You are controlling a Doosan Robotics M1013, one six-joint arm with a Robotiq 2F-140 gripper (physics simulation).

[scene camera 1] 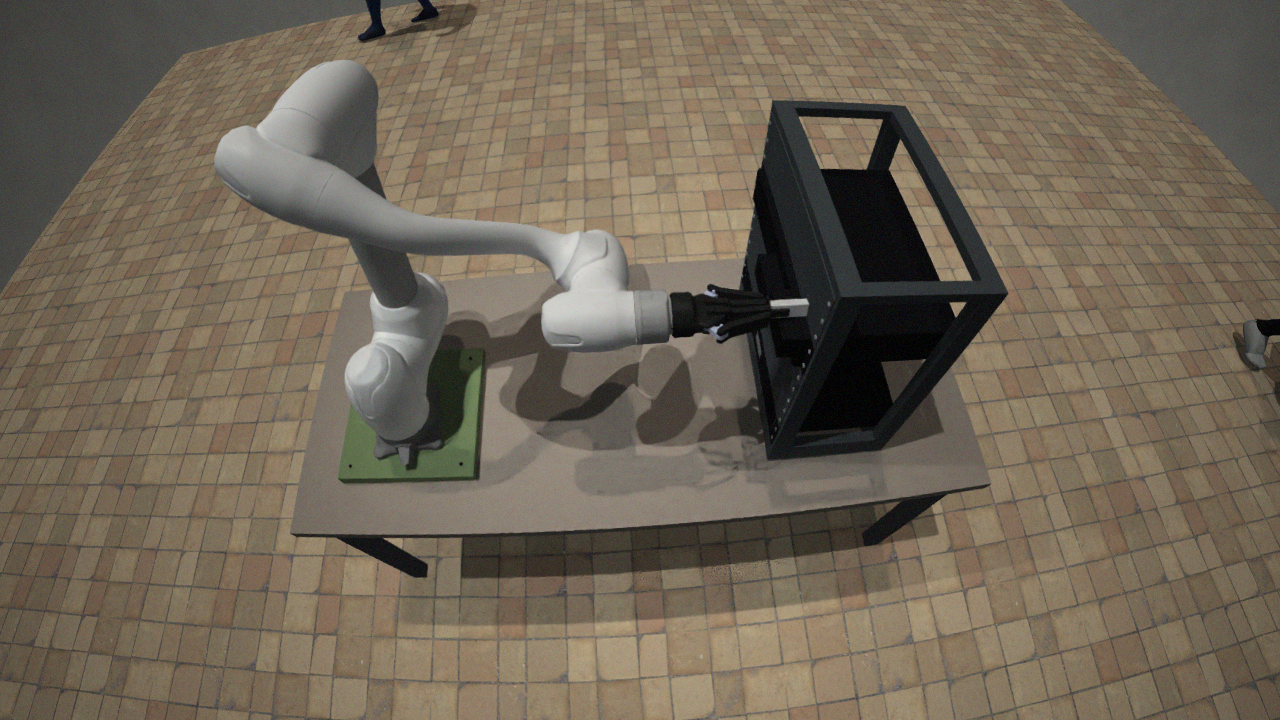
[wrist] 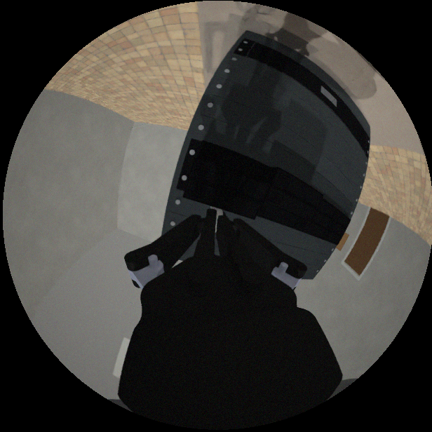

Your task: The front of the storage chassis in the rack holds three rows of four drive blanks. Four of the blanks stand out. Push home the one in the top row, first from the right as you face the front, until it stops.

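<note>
My gripper (scene camera 1: 806, 307) is there to be seen, and I find the same gripper in the wrist view as well, at (wrist: 214, 208). There is also a dark rack (scene camera 1: 844, 239), and the wrist view gives me a sight of that rack (wrist: 275, 141) too.
</note>
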